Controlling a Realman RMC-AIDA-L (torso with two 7-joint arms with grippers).
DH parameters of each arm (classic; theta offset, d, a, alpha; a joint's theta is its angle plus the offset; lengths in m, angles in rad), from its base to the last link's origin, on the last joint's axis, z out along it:
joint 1: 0 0.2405 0 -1.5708
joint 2: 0 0 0 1.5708
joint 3: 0 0.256 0 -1.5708
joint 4: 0 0 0 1.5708
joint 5: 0 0.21 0 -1.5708
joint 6: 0 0 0 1.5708
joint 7: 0 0.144 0 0
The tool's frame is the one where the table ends.
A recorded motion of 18 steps. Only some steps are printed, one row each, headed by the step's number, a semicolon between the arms.
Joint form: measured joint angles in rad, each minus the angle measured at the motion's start. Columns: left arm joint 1, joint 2, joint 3, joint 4, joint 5, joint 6, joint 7; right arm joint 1, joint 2, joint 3, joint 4, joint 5, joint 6, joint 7.
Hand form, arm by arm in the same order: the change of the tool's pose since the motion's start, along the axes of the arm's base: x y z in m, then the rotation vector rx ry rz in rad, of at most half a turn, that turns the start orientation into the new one. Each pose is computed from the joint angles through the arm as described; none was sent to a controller.
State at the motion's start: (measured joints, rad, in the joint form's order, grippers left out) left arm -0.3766 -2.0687 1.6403 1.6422 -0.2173 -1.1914 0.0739; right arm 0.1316 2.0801 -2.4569 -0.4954 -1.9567 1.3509 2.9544
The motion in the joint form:
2: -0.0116 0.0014 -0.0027 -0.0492 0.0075 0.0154 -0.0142; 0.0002 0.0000 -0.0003 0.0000 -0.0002 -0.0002 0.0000
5: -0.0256 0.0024 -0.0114 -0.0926 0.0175 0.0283 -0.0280; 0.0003 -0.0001 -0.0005 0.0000 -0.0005 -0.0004 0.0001
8: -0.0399 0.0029 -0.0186 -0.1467 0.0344 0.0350 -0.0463; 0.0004 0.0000 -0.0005 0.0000 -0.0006 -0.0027 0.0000
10: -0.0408 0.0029 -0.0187 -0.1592 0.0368 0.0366 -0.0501; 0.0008 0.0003 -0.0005 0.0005 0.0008 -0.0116 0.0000
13: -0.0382 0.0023 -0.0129 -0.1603 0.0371 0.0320 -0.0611; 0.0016 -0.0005 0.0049 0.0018 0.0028 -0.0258 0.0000
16: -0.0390 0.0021 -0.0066 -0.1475 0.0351 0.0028 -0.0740; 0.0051 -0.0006 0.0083 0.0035 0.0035 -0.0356 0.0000
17: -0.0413 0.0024 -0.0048 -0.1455 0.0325 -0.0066 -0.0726; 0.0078 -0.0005 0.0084 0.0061 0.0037 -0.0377 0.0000
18: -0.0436 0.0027 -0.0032 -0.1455 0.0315 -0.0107 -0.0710; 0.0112 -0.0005 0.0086 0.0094 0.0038 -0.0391 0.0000
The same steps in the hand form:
2: -0.0086 0.0035 -0.0037 0.0011 0.0053 0.0297; -0.0001 0.0001 -0.0001 -0.0005 -0.0001 0.0004
5: -0.0158 0.0076 -0.0052 0.0089 0.0102 0.0561; -0.0001 0.0001 -0.0001 -0.0010 -0.0002 0.0007
8: -0.0266 0.0104 -0.0078 0.0124 0.0238 0.0974; 0.0000 0.0002 -0.0005 -0.0030 0.0000 -0.0004
10: -0.0297 0.0103 -0.0089 0.0111 0.0264 0.1083; 0.0008 0.0004 -0.0015 -0.0098 0.0015 -0.0061
13: -0.0307 0.0087 -0.0106 0.0090 0.0235 0.1193; 0.0030 0.0012 -0.0017 -0.0160 0.0027 -0.0179
16: -0.0288 0.0056 -0.0115 -0.0010 0.0224 0.1350; 0.0037 0.0026 -0.0021 -0.0211 0.0031 -0.0229
17: -0.0279 0.0049 -0.0121 -0.0083 0.0245 0.1367; 0.0038 0.0033 -0.0022 -0.0232 0.0015 -0.0230
18: -0.0273 0.0048 -0.0125 -0.0129 0.0269 0.1358; 0.0038 0.0042 -0.0021 -0.0247 -0.0010 -0.0224

